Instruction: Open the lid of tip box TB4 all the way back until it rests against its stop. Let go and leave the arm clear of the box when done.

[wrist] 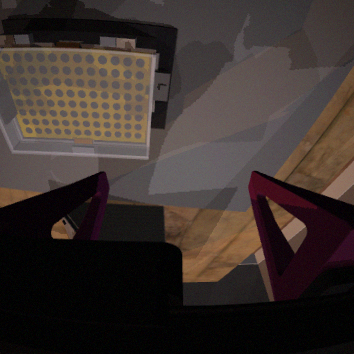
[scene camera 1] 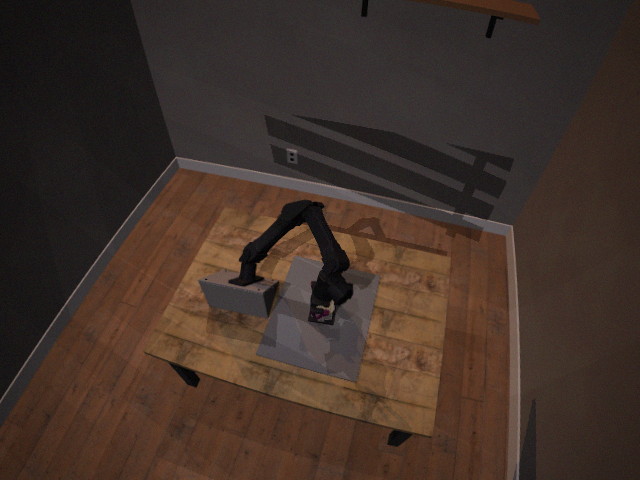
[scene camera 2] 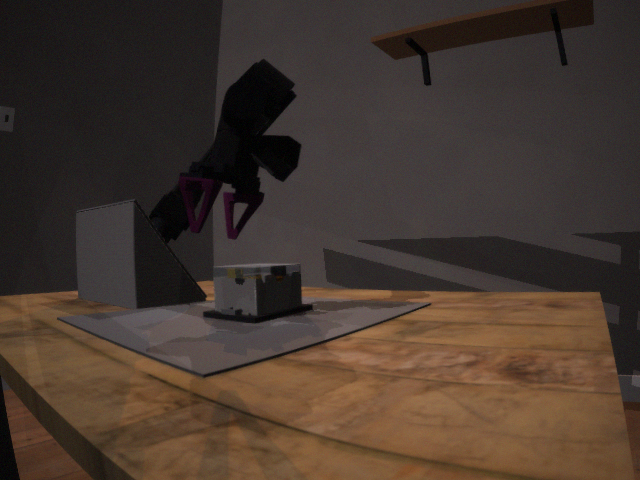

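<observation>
On a grey mat, (scene camera 1: 336,350) and (wrist: 290,20) are the same spot.
</observation>
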